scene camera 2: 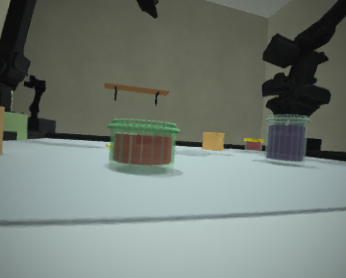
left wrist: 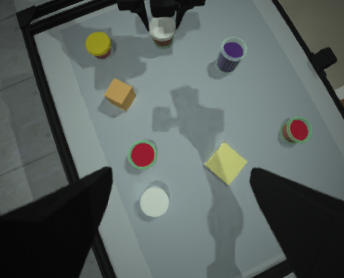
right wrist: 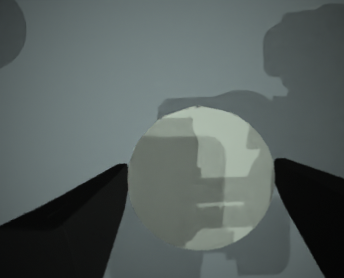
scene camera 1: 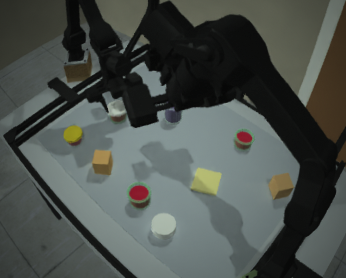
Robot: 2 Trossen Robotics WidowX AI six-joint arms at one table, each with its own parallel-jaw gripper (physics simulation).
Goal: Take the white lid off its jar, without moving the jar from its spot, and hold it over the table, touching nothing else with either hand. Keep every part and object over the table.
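Frame: origin at the left arm's base, x right, y ahead, z up, level; centimetres.
Seen in the pictures: left gripper, between the fingertips: [scene camera 2: 152, 8] [left wrist: 182, 175] [scene camera 1: 169, 110]; right gripper, between the fingertips: [scene camera 2: 282, 133] [left wrist: 162, 29] [right wrist: 200, 170] [scene camera 1: 117, 108]; right arm's base, origin of its link: [scene camera 1: 76, 56].
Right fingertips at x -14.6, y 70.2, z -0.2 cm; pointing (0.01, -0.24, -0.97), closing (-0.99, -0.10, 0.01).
A point is followed by its place in that frame.
The white lid [scene camera 1: 116, 108] @[x -15.0, y 70.1, z 0.2 cm] [left wrist: 162, 27] @[x -14.6, y 70.4, z 0.1 cm] [right wrist: 201, 182] @[x -14.7, y 70.7, z 0.1 cm] is above its short jar of red filling [scene camera 1: 118, 119] @[x -15.3, y 67.8, z -2.8 cm] [left wrist: 163, 42] @[x -14.4, y 67.8, z -2.2 cm], near the back of the table in scene camera 1. The jar's red side shows directly under the lid; I cannot tell whether there is a gap between them or whether the jar's base touches the table. My right gripper [left wrist: 162, 29] @[x -14.6, y 70.2, z -0.2 cm] [right wrist: 200, 170] @[x -14.6, y 70.2, z -0.2 cm] is shut on the lid, one finger at each side of its rim. My left gripper [left wrist: 182, 175] @[x -11.8, y 34.5, z 31.0 cm] is open and empty, high above the table.
A purple jar [scene camera 1: 173, 116] @[x 1.7, y 61.3, z -2.1 cm] [scene camera 2: 286, 142] @[x 5.8, y 63.1, z -2.8 cm] [left wrist: 230, 56] @[x 1.7, y 61.5, z 1.6 cm] stands beside the lidded jar. A yellow-lidded jar [scene camera 1: 73, 135] @[x -31.5, y 66.3, z -1.8 cm] [left wrist: 99, 45] @[x -31.0, y 66.6, z -1.8 cm], an orange cube [scene camera 1: 102, 162] @[x -25.3, y 51.5, z -0.8 cm] [left wrist: 120, 94] @[x -24.4, y 52.6, z -0.8 cm], two open red jars, a white round piece [scene camera 1: 163, 226] @[x -16.3, y 27.0, z -2.9 cm] [left wrist: 154, 202] @[x -15.9, y 27.6, z -2.9 cm] and a yellow square [scene camera 1: 206, 181] @[x 1.4, y 36.4, z -5.4 cm] [left wrist: 226, 163] @[x 1.6, y 36.6, z -5.4 cm] are also around.
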